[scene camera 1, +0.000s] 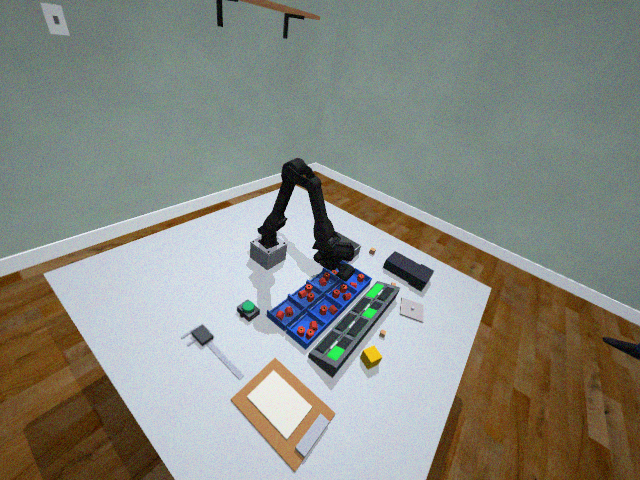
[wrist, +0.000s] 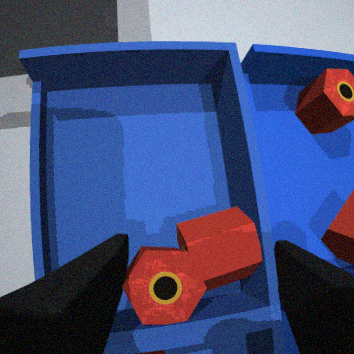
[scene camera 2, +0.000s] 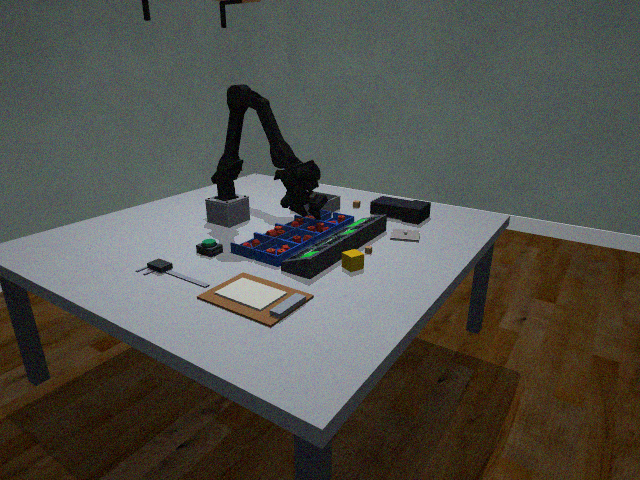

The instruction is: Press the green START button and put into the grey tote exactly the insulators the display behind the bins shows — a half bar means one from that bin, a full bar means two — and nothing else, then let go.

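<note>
My gripper [scene camera 1: 342,272] [scene camera 2: 308,213] [wrist: 201,248] is low over a far-end bin; its fingers stand partly apart. Between them in the wrist view are an upright red insulator [wrist: 141,305], against the left finger, and a lying one [wrist: 225,247], short of the right finger, near the bin wall. The blue bins [scene camera 1: 289,333] [scene camera 2: 256,254] hold red insulators. The display [scene camera 1: 321,361] [scene camera 2: 305,271] shows a longer green bar [scene camera 1: 374,290] at its far end and shorter ones [scene camera 1: 369,313] [scene camera 1: 336,353]. The START button [scene camera 1: 248,306] [scene camera 2: 209,241] is green. The grey tote [scene camera 1: 352,245] [scene camera 2: 332,201] [wrist: 60,30] is partly hidden behind the arm.
A yellow cube [scene camera 1: 371,356] [scene camera 2: 353,259], a clipboard [scene camera 1: 253,397] [scene camera 2: 209,296] and calipers [scene camera 1: 202,334] [scene camera 2: 159,265] lie on the table. A black box [scene camera 1: 408,269] [scene camera 2: 400,209] and a light square plate [scene camera 1: 412,310] [scene camera 2: 404,236] are beyond the display. Small wooden cubes lie nearby.
</note>
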